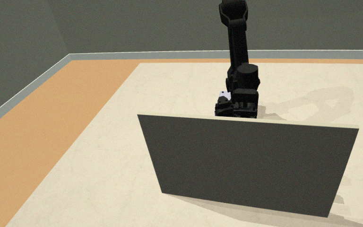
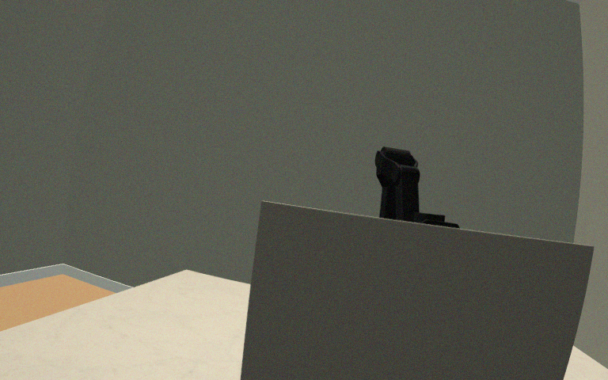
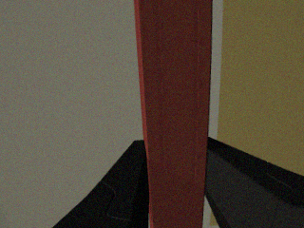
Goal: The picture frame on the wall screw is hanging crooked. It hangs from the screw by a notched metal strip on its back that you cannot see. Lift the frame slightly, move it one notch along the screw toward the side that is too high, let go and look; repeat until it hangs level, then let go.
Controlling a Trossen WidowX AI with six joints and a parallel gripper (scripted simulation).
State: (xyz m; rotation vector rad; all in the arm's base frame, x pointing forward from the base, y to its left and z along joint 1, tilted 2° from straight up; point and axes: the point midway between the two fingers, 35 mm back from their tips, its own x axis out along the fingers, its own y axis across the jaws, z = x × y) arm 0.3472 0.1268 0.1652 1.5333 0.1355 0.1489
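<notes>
My gripper tip is 5 cm above the picture frame. The rest, counted from my gripper tip: wall board (2 cm ahead, 1 cm to the right, 7 cm below).
</notes>
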